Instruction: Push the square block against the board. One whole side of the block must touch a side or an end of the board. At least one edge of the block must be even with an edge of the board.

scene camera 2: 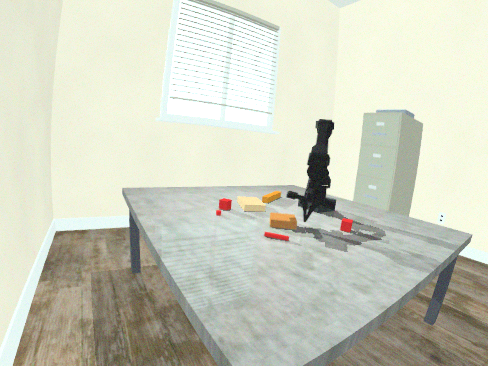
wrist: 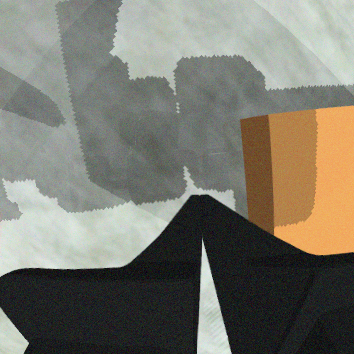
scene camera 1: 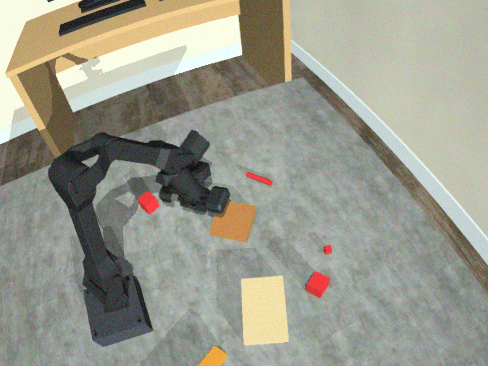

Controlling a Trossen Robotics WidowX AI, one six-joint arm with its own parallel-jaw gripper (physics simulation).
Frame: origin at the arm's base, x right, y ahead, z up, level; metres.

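Seen in the pictures: gripper, fingertip midpoint: (scene camera 2: pixel 304 222) (wrist: pixel 198 202) (scene camera 1: pixel 205 210); arm's base, link origin: (scene camera 1: pixel 114 298).
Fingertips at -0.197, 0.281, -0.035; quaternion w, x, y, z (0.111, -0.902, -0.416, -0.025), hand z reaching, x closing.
Observation:
Pixels of each thing's middle, then the offset from my fingertips to it, as dx, dy, dz.
- square block, body centre: (wrist: pixel 327 189) (scene camera 1: pixel 233 220) (scene camera 2: pixel 282 220) +0.057, +0.062, -0.006
- board, body centre: (scene camera 1: pixel 264 310) (scene camera 2: pixel 250 203) +0.322, +0.047, -0.006
- tiny red cube, body centre: (scene camera 1: pixel 327 249) (scene camera 2: pixel 218 212) +0.230, +0.253, -0.013
- red rod, body centre: (scene camera 1: pixel 259 178) (scene camera 2: pixel 276 236) -0.059, +0.177, -0.014
- orange bar, body centre: (scene camera 2: pixel 272 196) +0.444, -0.167, -0.005
The square block (scene camera 1: pixel 233 221) (scene camera 2: pixel 283 221) (wrist: pixel 330 175) is orange and lies flat on the table. The board (scene camera 1: pixel 265 310) (scene camera 2: pixel 251 204) is a pale yellow rectangle. It lies apart from the block, with a gap between them, and does not show in the wrist view. My gripper (scene camera 1: pixel 207 211) (scene camera 2: pixel 305 219) (wrist: pixel 198 202) is shut and empty. Its fingertips point down, low over the table, beside the block and apart from it in scene camera 2. In scene camera 1 part of the gripper hides the block's upper left corner. In the wrist view the right finger hides the block's lower part.
A red cube (scene camera 1: pixel 148 202) (scene camera 2: pixel 346 225) lies near the arm. Another red cube (scene camera 1: pixel 318 284) (scene camera 2: pixel 225 204) and a tiny red cube (scene camera 1: pixel 328 249) (scene camera 2: pixel 218 213) lie beyond the board. A red rod (scene camera 1: pixel 259 178) (scene camera 2: pixel 276 236) lies near the block. An orange bar (scene camera 1: pixel 213 356) (scene camera 2: pixel 271 197) lies near the board.

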